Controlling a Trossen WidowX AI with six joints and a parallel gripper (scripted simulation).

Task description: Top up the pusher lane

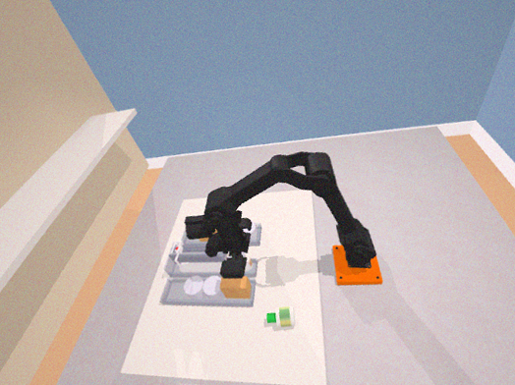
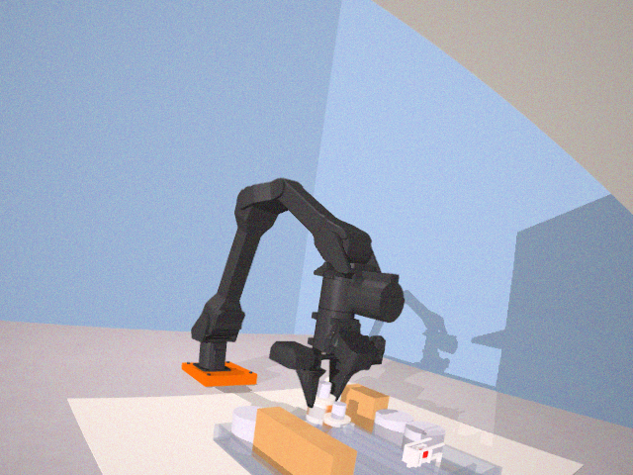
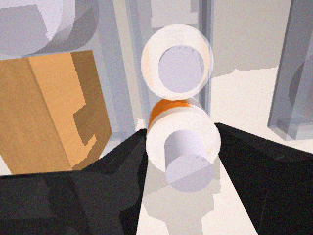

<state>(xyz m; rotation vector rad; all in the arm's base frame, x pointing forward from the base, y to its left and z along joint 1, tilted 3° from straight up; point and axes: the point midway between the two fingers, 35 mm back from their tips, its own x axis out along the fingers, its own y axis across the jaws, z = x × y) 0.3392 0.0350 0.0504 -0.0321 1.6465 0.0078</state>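
The grey rack is 15 cm ahead of my gripper tip, 3 cm below it and 2 cm to the right of it.
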